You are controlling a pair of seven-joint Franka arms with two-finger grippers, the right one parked.
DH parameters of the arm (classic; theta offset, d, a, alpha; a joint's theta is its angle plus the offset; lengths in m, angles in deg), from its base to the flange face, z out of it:
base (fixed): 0 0 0 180
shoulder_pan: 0 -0.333 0 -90
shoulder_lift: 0 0 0 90
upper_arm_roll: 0 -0.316 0.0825 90
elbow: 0 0 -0.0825 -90
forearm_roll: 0 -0.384 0 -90
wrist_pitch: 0 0 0.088 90
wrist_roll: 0 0.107 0 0
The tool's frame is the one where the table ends.
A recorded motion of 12 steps. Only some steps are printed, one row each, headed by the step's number.
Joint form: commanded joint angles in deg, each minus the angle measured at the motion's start. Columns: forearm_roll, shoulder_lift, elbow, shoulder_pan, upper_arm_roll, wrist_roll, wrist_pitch.
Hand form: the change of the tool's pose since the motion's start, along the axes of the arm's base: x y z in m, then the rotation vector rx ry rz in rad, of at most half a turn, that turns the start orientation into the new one. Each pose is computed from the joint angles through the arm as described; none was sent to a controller.
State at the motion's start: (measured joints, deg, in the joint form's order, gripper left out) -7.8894 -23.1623 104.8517 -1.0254 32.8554 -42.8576 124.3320
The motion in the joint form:
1: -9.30 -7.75 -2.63 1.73 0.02 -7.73 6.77
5: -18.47 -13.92 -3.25 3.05 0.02 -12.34 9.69
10: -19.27 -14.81 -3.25 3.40 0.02 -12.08 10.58
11: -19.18 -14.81 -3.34 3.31 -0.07 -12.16 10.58
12: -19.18 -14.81 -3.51 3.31 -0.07 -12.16 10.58
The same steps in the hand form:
1: 0.0151 -0.0217 -0.0457 0.0089 -0.0714 0.0299
5: 0.0101 -0.0363 -0.0986 0.0553 -0.0931 -0.0112
10: 0.0078 -0.0407 -0.1061 0.0508 -0.0965 -0.0309
11: 0.0093 -0.0391 -0.1058 0.0504 -0.0968 -0.0251
12: 0.0103 -0.0392 -0.1047 0.0491 -0.0992 -0.0240

